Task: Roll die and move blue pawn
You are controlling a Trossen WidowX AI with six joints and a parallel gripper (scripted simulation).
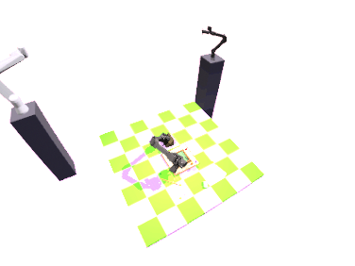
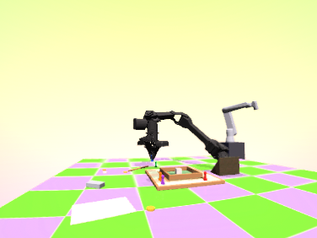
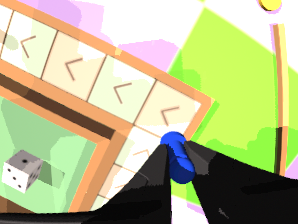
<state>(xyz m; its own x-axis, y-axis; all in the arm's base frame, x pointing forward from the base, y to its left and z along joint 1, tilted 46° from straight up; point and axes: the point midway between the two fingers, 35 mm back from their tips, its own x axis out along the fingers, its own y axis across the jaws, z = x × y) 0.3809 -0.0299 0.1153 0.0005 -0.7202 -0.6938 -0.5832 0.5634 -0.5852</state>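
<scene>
Now: the blue pawn 10 mm above my gripper tip. Round my gripper tip: green pawn 50 mm behind, 150 mm to the right, 50 mm below; then green tray 110 mm behind, 110 mm to the left, 60 mm below; then white die 110 mm behind, 100 mm to the left, 40 mm below.
</scene>
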